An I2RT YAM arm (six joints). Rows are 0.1 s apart.
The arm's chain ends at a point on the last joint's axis. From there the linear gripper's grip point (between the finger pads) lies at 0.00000 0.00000 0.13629 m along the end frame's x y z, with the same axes.
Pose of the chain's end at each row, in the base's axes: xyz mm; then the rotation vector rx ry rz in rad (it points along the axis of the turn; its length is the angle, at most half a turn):
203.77, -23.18, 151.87, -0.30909, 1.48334, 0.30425
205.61, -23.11, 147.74, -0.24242, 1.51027, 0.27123
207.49, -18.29, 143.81, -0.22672, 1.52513, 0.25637
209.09, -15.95, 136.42, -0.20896, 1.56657, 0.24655
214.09, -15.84, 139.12, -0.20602, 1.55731, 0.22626
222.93, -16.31, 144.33, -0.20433, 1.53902, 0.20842
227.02, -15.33, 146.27, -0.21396, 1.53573, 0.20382
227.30, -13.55, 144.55, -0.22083, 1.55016, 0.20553
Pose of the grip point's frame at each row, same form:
329.31, 29.17, 160.47, -0.30909, 1.48334, 0.30425
334.44, 20.89, 154.18, -0.24242, 1.51027, 0.27123
337.25, 23.12, 148.50, -0.22672, 1.52513, 0.25637
339.69, 23.01, 135.83, -0.20896, 1.56657, 0.24655
345.24, 21.23, 139.71, -0.20602, 1.55731, 0.22626
354.48, 19.21, 147.32, -0.20433, 1.53902, 0.20842
358.44, 20.64, 149.51, -0.21396, 1.53573, 0.20382
358.57, 23.06, 145.73, -0.22083, 1.55016, 0.20553

